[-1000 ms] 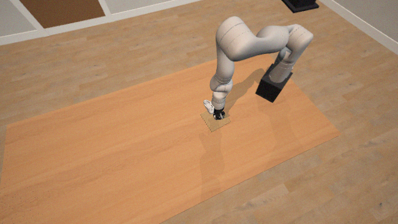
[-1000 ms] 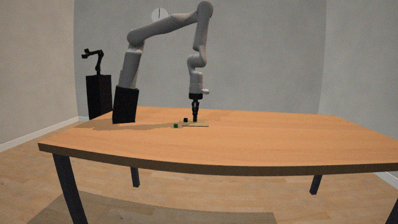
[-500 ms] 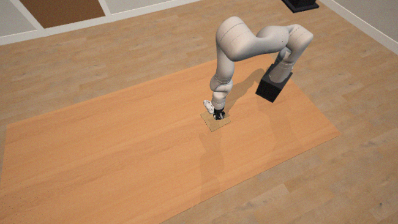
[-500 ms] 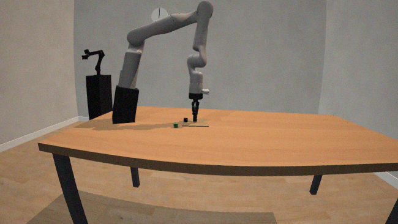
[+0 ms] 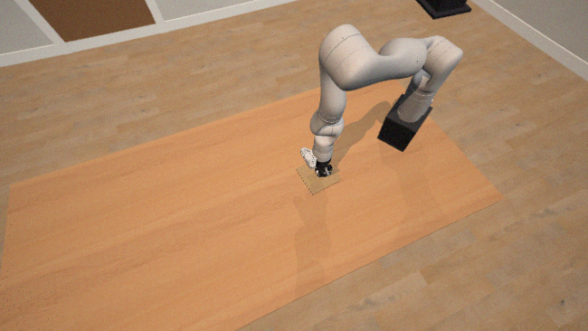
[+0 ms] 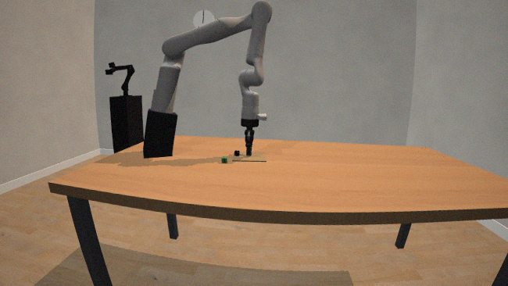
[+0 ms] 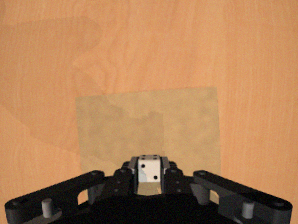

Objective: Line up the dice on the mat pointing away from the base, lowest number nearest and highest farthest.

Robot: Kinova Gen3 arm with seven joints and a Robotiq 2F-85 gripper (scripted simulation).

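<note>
My gripper is now 10 mm above the white die. From my hand the other things lie so: black die 50 mm behind, 10 mm to the right, 10 mm below; tan mat 30 mm below; green die 70 mm behind, 110 mm to the right, 20 mm below.
</note>
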